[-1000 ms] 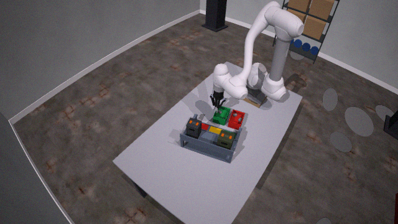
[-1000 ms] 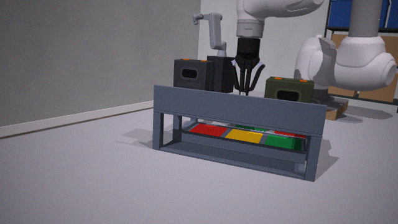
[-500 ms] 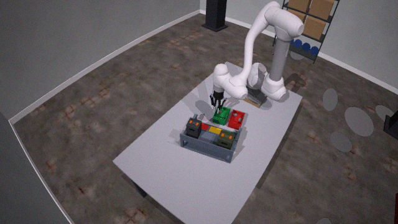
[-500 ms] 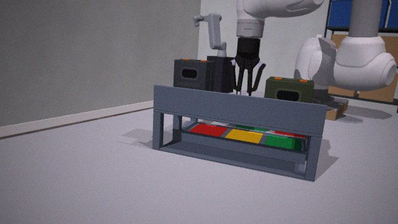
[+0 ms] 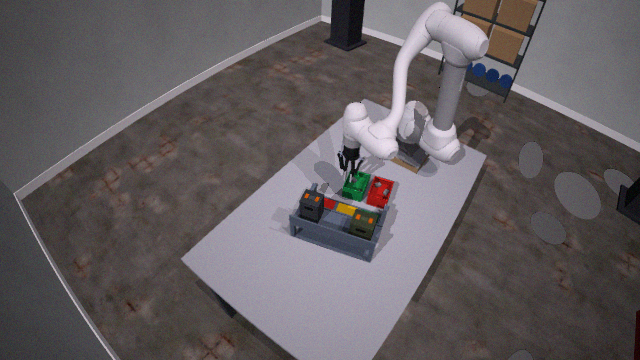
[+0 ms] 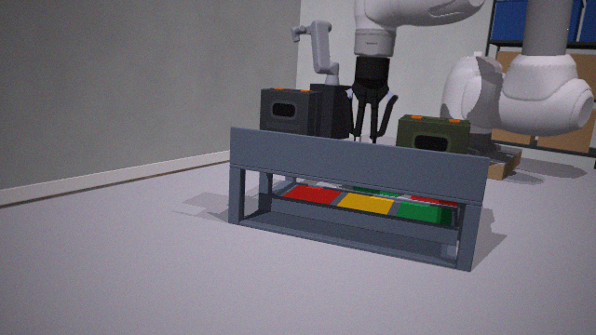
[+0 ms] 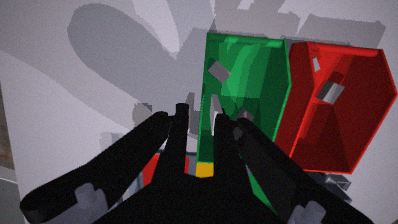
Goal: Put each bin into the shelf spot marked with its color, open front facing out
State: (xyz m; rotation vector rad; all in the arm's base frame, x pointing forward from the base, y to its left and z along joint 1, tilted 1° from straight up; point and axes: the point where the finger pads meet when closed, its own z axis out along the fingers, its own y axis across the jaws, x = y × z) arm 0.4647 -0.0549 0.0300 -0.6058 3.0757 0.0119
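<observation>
Right now my hand is 40 mm to the right of the green bin, 40 mm above it and 20 mm past it. The rest, counted from my hand: olive box 270 mm to the left, 230 mm ahead, 70 mm above; red bin 160 mm to the left, 70 mm behind, 40 mm below; dark grey box 310 mm ahead, 90 mm above, 50 mm to the left.
</observation>
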